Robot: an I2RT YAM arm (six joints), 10 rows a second.
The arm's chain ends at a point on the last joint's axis. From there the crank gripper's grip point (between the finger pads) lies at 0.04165 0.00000 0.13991 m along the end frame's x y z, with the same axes.
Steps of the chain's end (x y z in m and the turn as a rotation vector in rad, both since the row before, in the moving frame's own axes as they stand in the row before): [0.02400 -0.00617 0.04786 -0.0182 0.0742 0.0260]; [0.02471 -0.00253 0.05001 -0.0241 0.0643 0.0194]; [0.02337 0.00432 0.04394 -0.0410 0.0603 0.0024]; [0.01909 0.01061 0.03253 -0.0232 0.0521 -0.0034]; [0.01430 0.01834 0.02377 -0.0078 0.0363 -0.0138]
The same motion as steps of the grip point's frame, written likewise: [0.03421 -0.00244 0.04435 -0.0182 0.0742 0.0260]; [0.03357 0.00170 0.04699 -0.0241 0.0643 0.0194]; [0.03172 0.01011 0.04106 -0.0410 0.0603 0.0024]; [0.02632 0.01368 0.03014 -0.0232 0.0521 -0.0034]; [0.01935 0.01882 0.02216 -0.0078 0.0363 -0.0138]
